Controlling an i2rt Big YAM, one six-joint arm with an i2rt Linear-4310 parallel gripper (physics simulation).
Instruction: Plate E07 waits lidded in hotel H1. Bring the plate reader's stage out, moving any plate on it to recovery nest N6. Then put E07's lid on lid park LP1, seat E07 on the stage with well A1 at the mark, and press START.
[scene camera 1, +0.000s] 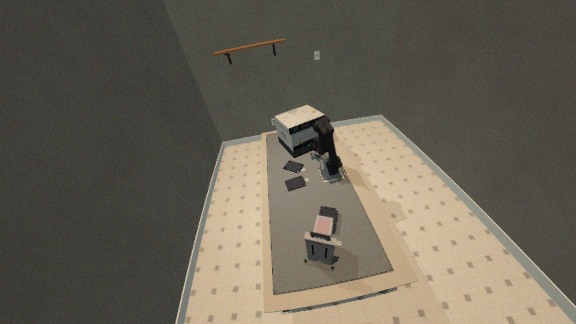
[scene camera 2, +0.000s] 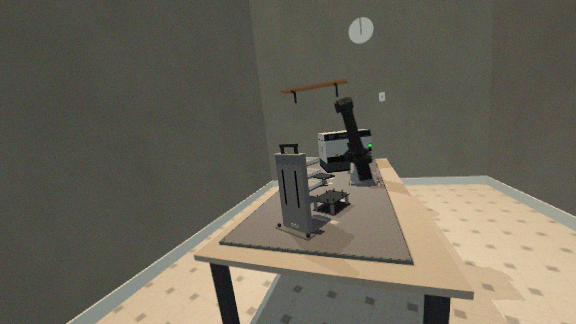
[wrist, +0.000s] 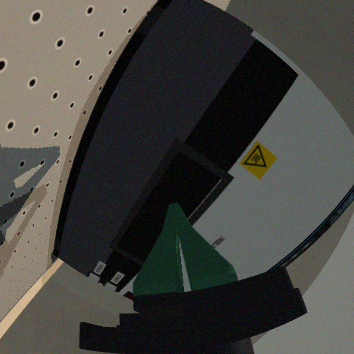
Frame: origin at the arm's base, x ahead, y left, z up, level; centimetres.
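Seen in the pictures: gripper, fingertip midpoint: (scene camera 1: 308, 145) (scene camera 2: 345, 159) (wrist: 173, 207); arm's base at its link origin: (scene camera 1: 332, 167) (scene camera 2: 364, 172).
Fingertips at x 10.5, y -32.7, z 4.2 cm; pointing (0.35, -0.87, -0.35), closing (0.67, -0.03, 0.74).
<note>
Pixels of each thing's top centre, then the offset from my fingertips to it.
- plate reader at its top centre: (wrist: 259, 218) (scene camera 2: 341, 131) (scene camera 1: 299, 115) dx +1.2, dy -21.6, dz +22.6 cm
- pinkish lidded plate at its top centre: (scene camera 1: 323, 226) dx +20.6, dy +91.8, dz +17.7 cm
- black raised nest at its top centre: (scene camera 2: 330, 193) (scene camera 1: 327, 216) dx +11.0, dy +75.6, dz -3.3 cm
The plate reader (scene camera 1: 300, 117) (scene camera 2: 327, 149) (wrist: 310, 115) is a white and black box at the table's far end. In the wrist view its dark framed slot (wrist: 165, 192) faces the camera, and no stage shows outside it. Two small labelled buttons (wrist: 100, 268) (wrist: 117, 277) are at its lower left. My gripper (wrist: 173, 207) has green fingers, shut and empty, in front of the slot; whether they touch the reader is unclear. The grey hotel (scene camera 1: 320, 250) (scene camera 2: 295, 195) stands at the near end, with a pinkish lidded plate (scene camera 1: 324, 225) on its upper level. The labels are too small to read.
Two dark flat pads (scene camera 1: 293, 166) (scene camera 1: 295, 183) lie mid-table. A black raised nest (scene camera 1: 329, 212) (scene camera 2: 332, 196) stands beside the hotel. The arm (scene camera 1: 331, 150) (scene camera 2: 354, 135) rises from its base near the right table edge. A green light (scene camera 2: 370, 146) shows on the reader.
</note>
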